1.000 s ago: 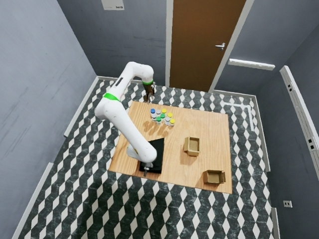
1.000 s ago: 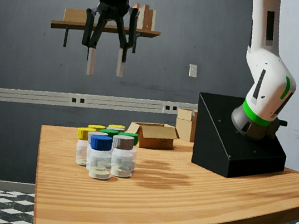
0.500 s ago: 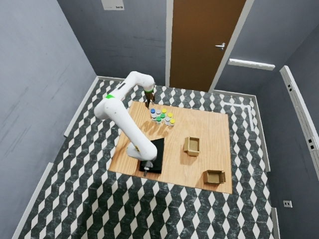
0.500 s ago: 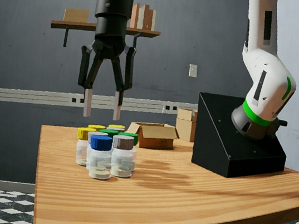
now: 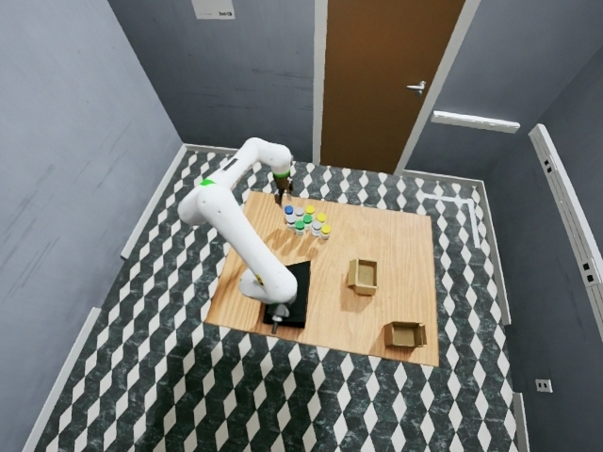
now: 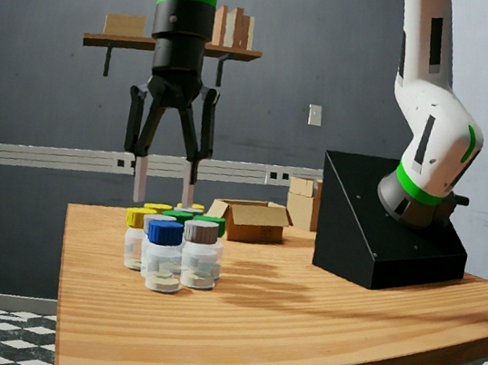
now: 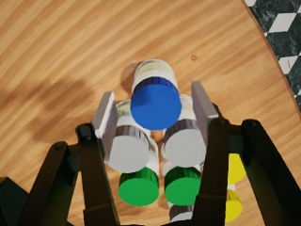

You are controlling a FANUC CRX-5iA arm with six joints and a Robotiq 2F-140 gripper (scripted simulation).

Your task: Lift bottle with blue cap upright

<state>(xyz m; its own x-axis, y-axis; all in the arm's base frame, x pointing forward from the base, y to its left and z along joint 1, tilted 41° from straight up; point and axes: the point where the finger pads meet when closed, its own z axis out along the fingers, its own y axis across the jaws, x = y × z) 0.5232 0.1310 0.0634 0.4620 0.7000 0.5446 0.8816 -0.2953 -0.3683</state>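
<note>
The green-capped bottle lies 100 mm behind my hand, 110 mm to the right of it and 120 mm below it. Round my hand: yellow-capped bottle (20 mm ahead, 150 mm to the right, 120 mm below).
</note>
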